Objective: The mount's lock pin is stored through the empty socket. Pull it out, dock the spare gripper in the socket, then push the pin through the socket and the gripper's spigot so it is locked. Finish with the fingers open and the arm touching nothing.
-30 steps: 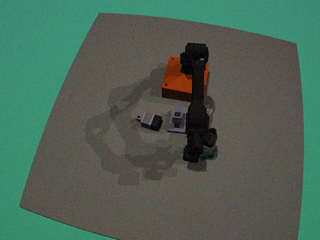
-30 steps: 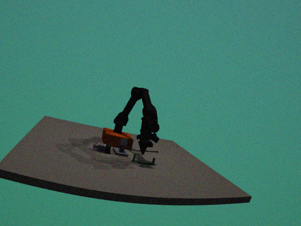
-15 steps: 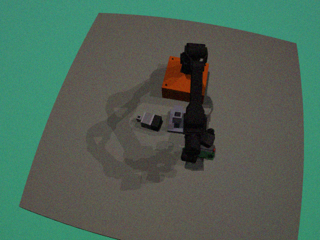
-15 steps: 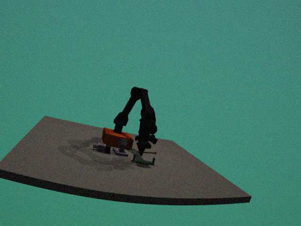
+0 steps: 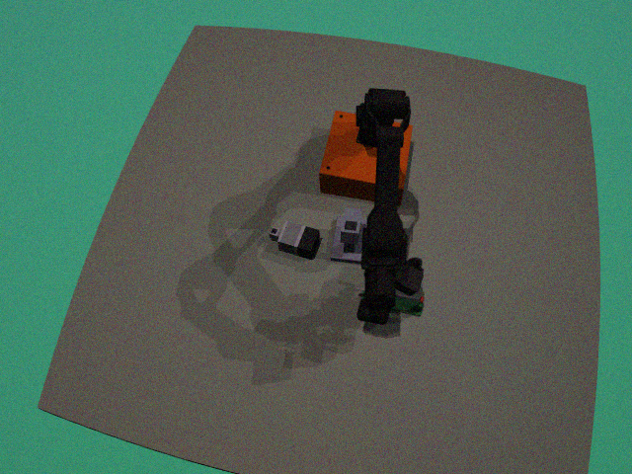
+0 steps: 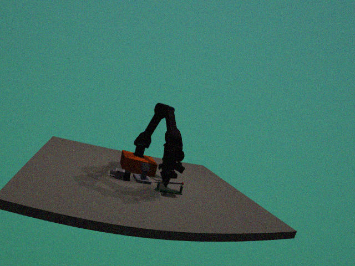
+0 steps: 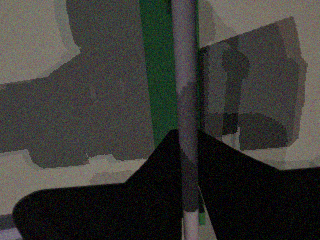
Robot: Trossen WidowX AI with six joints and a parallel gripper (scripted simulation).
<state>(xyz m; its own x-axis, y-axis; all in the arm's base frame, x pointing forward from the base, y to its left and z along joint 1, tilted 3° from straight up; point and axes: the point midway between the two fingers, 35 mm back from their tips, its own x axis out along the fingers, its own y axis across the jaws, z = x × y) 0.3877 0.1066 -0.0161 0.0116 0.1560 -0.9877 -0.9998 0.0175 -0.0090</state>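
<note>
The green rack lies 20 mm to the left of my gripper tip. Also, from my gripper tip: spare gripper (100 mm behind, 230 mm to the right); grey mount (130 mm behind, 100 mm to the right, 20 mm above).
</note>
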